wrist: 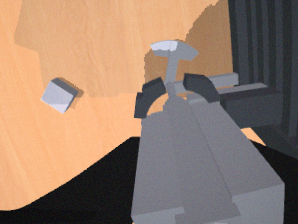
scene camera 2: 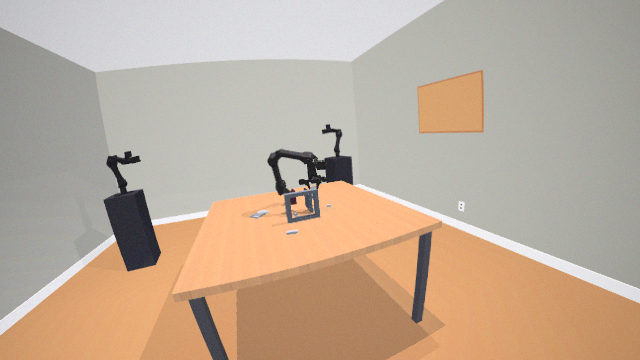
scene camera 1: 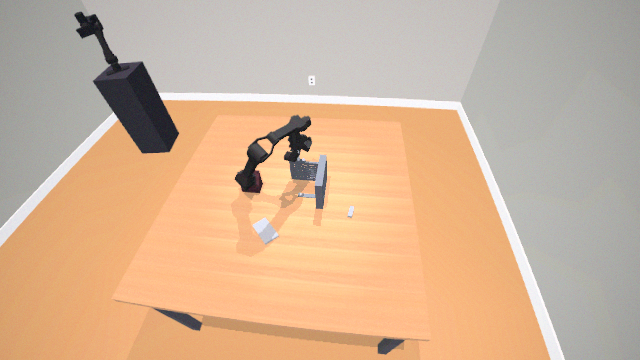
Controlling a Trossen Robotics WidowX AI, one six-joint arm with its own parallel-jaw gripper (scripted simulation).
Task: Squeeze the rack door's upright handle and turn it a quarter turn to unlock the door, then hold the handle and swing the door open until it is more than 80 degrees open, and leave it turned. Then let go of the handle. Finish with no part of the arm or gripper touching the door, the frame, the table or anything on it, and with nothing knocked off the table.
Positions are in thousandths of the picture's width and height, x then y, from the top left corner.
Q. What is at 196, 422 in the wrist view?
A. A tiny white cube.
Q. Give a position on a rack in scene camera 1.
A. At 470, 474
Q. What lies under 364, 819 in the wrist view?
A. My gripper.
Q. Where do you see a rack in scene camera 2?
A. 480, 540
